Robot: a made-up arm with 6 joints.
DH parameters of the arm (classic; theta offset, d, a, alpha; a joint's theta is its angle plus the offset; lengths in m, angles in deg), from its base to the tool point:
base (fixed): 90 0.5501 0.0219 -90
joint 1: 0 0.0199 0.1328 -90
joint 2: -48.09 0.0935 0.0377 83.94
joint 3: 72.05 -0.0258 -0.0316 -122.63
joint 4: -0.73 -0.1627 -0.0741 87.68
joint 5: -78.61 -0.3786 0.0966 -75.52
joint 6: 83.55 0.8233 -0.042 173
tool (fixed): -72.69 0.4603 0 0
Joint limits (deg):
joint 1: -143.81..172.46
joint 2: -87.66..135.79
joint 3: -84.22..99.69
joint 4: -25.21..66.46
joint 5: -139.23..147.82
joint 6: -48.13..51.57
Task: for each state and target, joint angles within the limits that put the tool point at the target. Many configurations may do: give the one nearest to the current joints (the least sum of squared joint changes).
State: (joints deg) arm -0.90 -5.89 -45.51 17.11 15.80 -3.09
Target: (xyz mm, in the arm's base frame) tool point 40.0 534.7 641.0
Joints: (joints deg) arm -1.55 17.28 -39.27 23.75 24.72 3.65
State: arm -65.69 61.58 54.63 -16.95 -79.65 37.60
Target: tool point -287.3 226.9 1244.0
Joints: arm -70.59 30.54 20.31 -0.02 -85.55 21.81
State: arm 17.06 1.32 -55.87 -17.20 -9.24 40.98
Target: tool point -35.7 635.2 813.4
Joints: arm -9.93 45.14 -34.94 -3.05 -21.70 51.57
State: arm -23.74 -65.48 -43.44 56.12 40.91 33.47
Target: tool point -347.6 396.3 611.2
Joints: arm -1.89 -61.42 -26.33 31.70 40.23 37.51
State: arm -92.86 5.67 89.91 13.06 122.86 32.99
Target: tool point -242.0 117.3 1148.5
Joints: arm -81.96 -5.35 99.69 15.64 145.02 36.65
